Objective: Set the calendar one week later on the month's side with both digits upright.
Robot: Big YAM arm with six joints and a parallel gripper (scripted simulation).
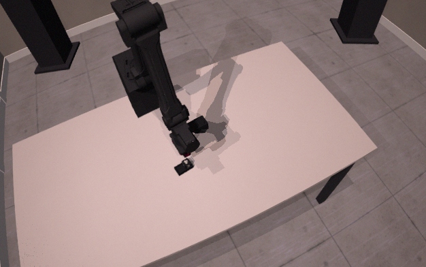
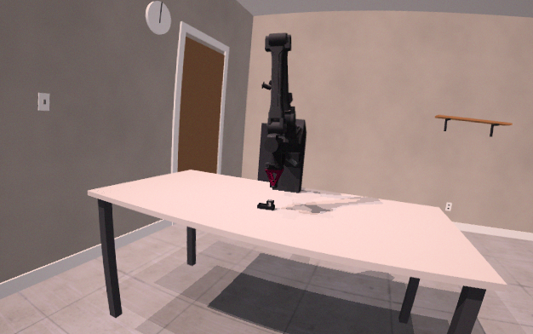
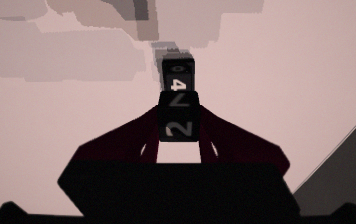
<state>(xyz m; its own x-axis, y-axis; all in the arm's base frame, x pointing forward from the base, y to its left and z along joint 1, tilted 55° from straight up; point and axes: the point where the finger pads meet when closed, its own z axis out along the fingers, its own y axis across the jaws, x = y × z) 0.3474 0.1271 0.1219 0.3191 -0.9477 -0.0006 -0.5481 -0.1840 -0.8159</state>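
My hand is 1 cm to the left of the black calendar block and 9 cm above it. From my hand the other things lie so: black tray (1 cm ahead, 2 cm to the right, 11 cm below).
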